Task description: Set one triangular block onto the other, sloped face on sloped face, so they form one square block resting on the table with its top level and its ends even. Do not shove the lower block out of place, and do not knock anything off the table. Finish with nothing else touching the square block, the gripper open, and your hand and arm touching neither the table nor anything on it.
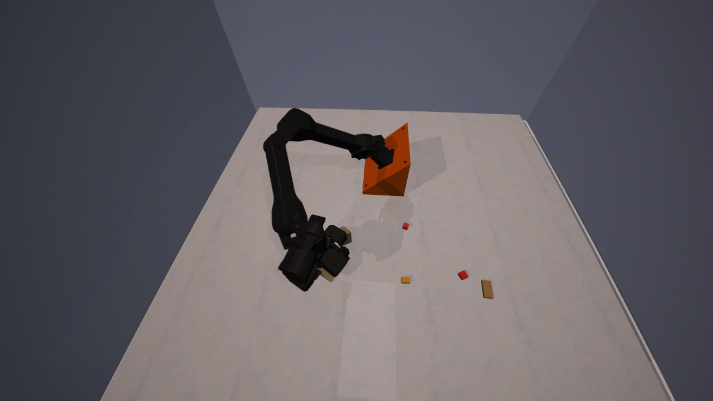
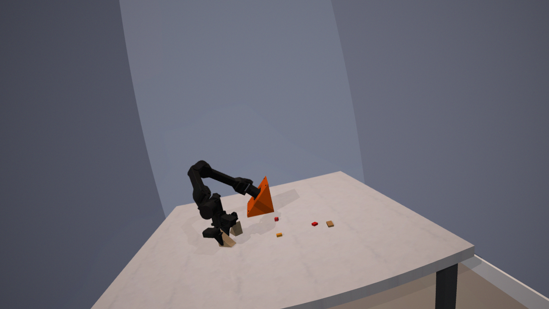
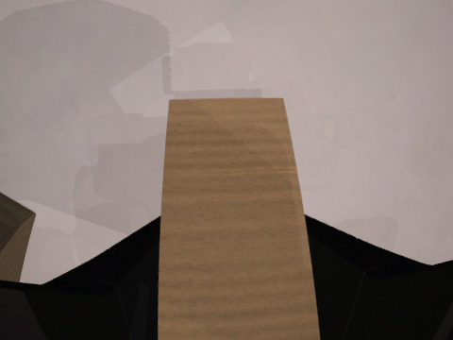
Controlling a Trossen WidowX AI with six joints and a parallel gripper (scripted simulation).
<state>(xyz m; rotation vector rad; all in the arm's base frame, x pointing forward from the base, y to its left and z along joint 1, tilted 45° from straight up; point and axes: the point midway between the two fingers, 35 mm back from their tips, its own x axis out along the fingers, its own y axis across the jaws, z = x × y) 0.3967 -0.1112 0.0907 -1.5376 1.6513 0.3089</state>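
Right now the triangular block is 10 mm above my gripper tip. Also, from my gripper tip: small orange piece: 240 mm to the left, 10 mm below; flat tan piece: 470 mm to the left, 10 mm below, 10 mm behind.
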